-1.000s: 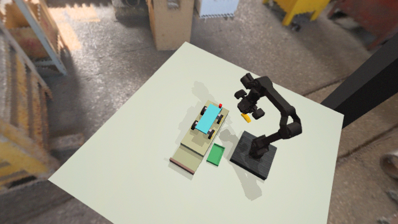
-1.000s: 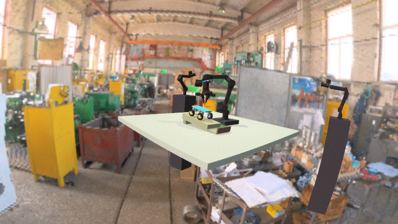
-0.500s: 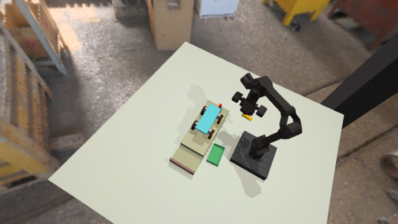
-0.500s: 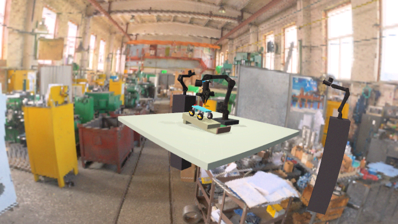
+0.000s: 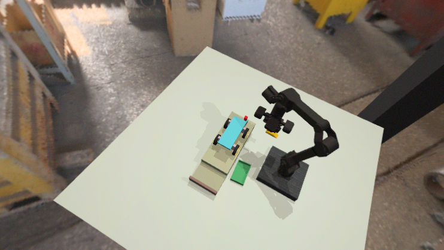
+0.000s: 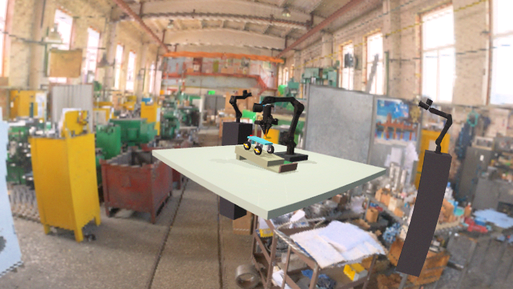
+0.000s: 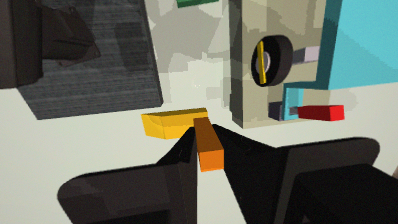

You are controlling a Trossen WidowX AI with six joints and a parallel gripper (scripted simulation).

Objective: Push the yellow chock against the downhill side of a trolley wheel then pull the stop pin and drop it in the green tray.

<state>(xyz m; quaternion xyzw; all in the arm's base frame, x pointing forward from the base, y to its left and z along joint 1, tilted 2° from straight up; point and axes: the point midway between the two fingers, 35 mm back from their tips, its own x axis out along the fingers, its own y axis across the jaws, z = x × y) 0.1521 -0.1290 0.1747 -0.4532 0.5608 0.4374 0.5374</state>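
Now: gripper tip 170 mm short of the trolley, 70 mm to the right of it and 60 mm above it. The rest, counted from my gripper tip: ramp: 170 mm ahead, 80 mm to the left, 120 mm below; stop pin: 130 mm ahead, 40 mm to the right, 40 mm below; yellow chock: 20 mm behind, 10 mm below.
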